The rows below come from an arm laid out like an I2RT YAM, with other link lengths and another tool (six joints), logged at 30 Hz.
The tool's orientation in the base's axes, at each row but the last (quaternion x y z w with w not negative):
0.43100 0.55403 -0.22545 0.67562
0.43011 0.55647 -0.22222 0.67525
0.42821 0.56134 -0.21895 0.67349
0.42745 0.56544 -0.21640 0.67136
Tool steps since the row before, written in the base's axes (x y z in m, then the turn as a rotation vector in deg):
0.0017 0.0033 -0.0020 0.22 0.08 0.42
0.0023 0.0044 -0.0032 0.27 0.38 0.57
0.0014 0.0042 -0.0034 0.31 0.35 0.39
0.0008 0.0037 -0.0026 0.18 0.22 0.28
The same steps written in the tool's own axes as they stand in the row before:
0.0029 0.0024 -0.0018 -0.32 0.35 0.06
0.0045 0.0031 -0.0024 -0.39 0.60 -0.16
0.0044 0.0022 -0.0027 -0.22 0.56 -0.11
0.0034 0.0018 -0.0026 -0.17 0.35 -0.08

